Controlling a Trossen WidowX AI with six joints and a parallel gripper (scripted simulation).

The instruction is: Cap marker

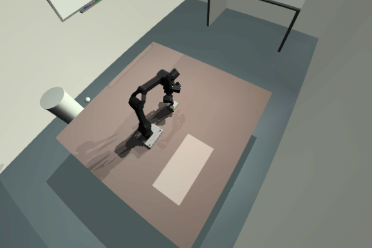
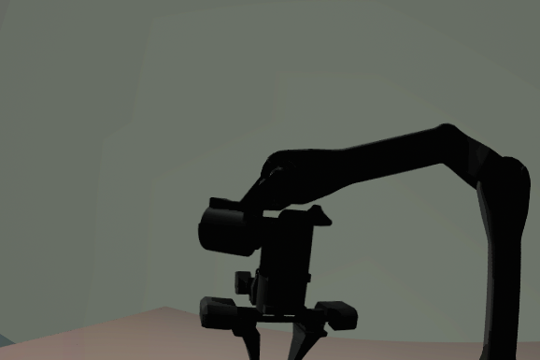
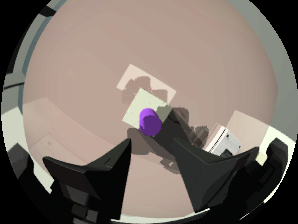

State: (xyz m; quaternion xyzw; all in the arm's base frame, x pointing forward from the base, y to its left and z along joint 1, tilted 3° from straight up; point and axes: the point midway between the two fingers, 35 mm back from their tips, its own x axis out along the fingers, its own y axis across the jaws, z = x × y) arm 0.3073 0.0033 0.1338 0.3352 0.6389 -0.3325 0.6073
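My gripper tip is 6 cm above the purple cap.
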